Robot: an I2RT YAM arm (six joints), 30 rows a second.
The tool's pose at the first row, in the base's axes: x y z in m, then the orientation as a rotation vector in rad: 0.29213 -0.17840 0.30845 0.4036 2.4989 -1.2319
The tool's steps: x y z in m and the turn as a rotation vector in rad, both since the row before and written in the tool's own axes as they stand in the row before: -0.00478 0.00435 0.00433 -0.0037 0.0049 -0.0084; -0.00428 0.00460 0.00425 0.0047 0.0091 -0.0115; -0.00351 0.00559 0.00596 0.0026 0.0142 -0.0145; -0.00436 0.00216 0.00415 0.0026 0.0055 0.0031; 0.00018 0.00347 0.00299 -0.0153 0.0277 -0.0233; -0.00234 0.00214 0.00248 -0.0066 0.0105 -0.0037; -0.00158 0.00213 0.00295 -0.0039 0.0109 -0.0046; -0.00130 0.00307 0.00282 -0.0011 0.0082 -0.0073; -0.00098 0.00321 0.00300 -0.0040 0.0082 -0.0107; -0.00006 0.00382 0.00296 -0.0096 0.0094 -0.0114
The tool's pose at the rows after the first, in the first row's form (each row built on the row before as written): 0.29886 -0.17983 0.30482 0.3961 2.5091 -1.2307; 0.30519 -0.18097 0.30079 0.3898 2.5200 -1.2421; 0.31137 -0.18283 0.29467 0.3829 2.5377 -1.2524; 0.31673 -0.18536 0.29228 0.3912 2.5393 -1.2554; 0.31820 -0.18571 0.28795 0.3793 2.5822 -1.2465; 0.32138 -0.18667 0.28568 0.3810 2.5963 -1.2402; 0.32387 -0.18790 0.28285 0.3823 2.6098 -1.2378; 0.32636 -0.18841 0.27930 0.3788 2.6209 -1.2397; 0.32857 -0.18892 0.27541 0.3704 2.6353 -1.2386; 0.33005 -0.18887 0.27081 0.3610 2.6539 -1.2302
